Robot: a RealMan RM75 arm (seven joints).
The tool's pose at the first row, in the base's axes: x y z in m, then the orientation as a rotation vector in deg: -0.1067, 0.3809, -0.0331, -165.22, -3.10, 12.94
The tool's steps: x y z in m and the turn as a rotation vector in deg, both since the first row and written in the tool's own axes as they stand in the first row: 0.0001, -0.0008, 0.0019, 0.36, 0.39, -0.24; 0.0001, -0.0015, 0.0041, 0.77, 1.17, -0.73; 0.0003, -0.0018, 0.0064, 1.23, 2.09, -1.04; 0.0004, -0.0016, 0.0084, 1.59, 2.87, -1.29; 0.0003, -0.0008, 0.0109, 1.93, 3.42, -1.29; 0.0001, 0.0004, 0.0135, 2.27, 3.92, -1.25; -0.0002, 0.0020, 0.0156, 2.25, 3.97, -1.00; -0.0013, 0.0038, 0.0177, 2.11, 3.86, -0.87; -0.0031, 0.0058, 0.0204, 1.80, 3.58, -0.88
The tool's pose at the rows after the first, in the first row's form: -0.1069, 0.3821, -0.0347, -164.88, -3.33, 12.32; -0.1073, 0.3834, -0.0367, -164.49, -3.84, 11.09; -0.1074, 0.3842, -0.0388, -164.07, -4.06, 9.70; -0.1077, 0.3845, -0.0408, -163.74, -4.22, 8.53; -0.1081, 0.3843, -0.0434, -163.44, -4.08, 7.74; -0.1087, 0.3838, -0.0461, -163.13, -3.89, 7.03; -0.1093, 0.3827, -0.0485, -163.18, -3.53, 7.00; -0.1107, 0.3814, -0.0508, -163.33, -3.38, 7.19; -0.1129, 0.3801, -0.0536, -163.62, -3.48, 7.59
